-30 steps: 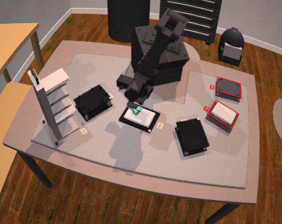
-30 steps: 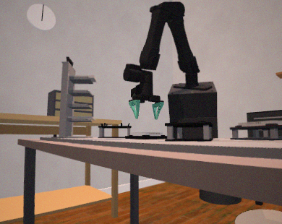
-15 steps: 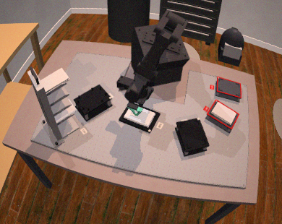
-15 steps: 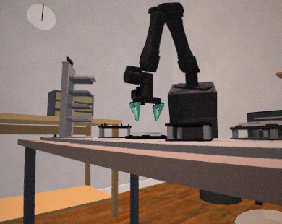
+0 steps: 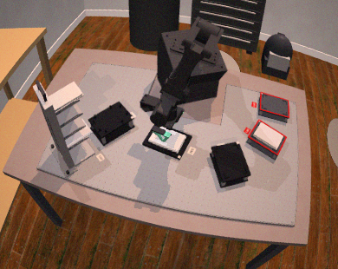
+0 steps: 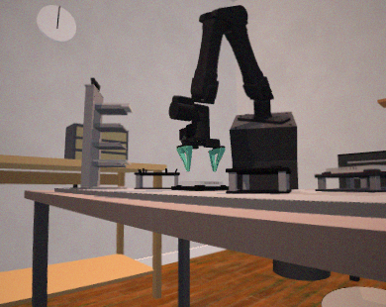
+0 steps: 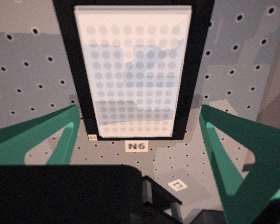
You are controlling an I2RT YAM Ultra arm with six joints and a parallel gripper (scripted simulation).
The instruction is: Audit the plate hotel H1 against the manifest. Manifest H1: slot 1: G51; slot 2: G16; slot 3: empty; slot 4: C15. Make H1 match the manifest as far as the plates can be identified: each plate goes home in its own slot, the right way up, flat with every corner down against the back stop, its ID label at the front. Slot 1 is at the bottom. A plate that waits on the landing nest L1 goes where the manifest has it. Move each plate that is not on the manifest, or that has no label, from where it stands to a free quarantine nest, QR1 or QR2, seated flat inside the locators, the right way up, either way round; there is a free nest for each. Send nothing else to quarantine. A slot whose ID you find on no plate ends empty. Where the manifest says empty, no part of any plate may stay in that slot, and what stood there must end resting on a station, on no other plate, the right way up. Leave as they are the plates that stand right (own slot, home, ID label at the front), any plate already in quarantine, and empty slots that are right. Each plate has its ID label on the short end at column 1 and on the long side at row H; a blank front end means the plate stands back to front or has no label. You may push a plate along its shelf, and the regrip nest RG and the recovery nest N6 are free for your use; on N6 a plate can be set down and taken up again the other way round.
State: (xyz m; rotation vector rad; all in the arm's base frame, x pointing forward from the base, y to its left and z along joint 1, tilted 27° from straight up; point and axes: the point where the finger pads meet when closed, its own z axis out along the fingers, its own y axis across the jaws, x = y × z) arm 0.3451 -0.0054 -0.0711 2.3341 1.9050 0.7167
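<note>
Now: the recovery nest N6 60 mm below my hand. Round my hand: RG label: 190 mm to the right, 80 mm behind, 70 mm below; black regrip nest: 250 mm to the right, 10 mm below; N6 tag: 100 mm to the left, 70 mm below, 20 mm ahead.
</note>
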